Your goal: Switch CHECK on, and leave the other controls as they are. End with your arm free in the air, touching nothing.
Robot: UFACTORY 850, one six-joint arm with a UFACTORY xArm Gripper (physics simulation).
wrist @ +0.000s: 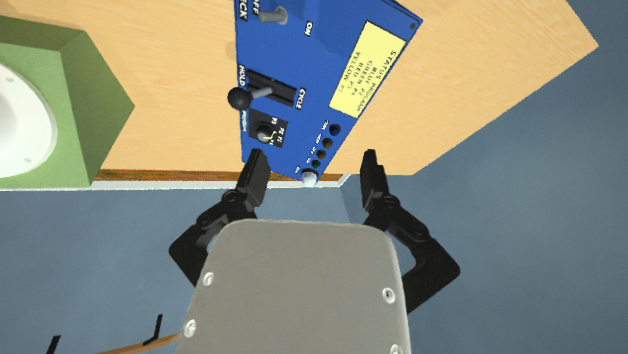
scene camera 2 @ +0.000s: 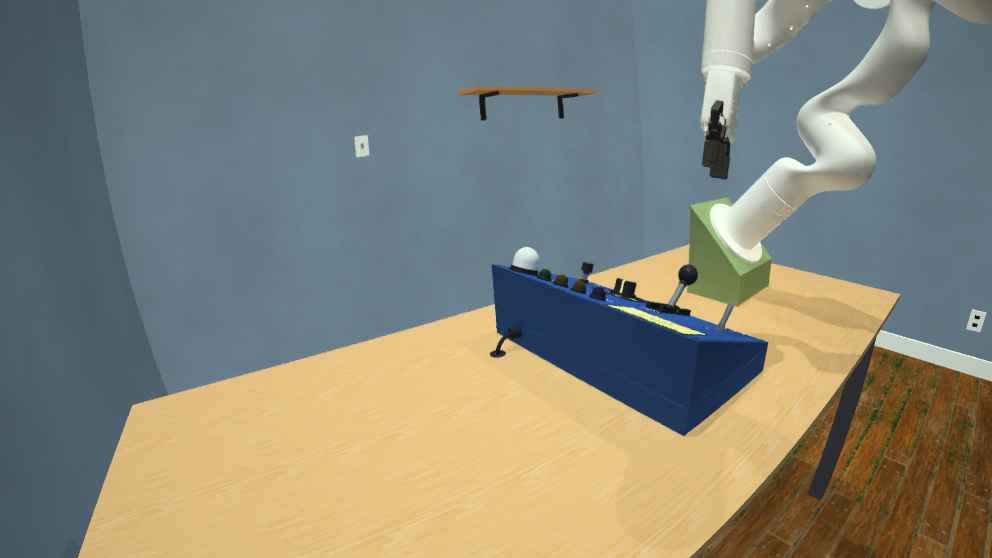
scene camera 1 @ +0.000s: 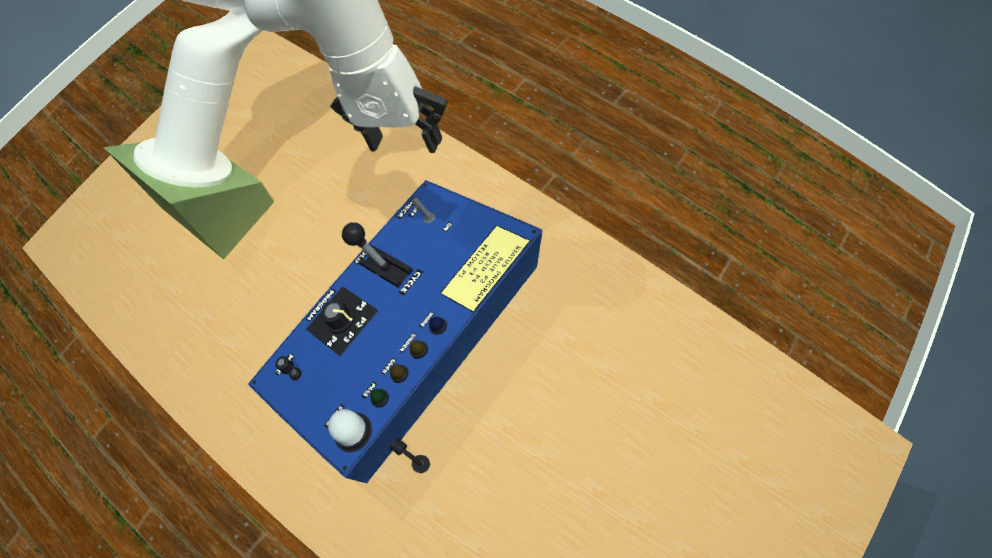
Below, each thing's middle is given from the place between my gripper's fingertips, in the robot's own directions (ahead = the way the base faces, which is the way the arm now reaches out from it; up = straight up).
The ball-topped cycle lever (scene camera 1: pixel 353 234) is 50 mm behind my hand, 100 mm to the right of it and 230 mm below it. Round my hand: blue control console (scene camera 1: pixel 355 395) 80 mm ahead, 160 mm to the right, 250 mm below.
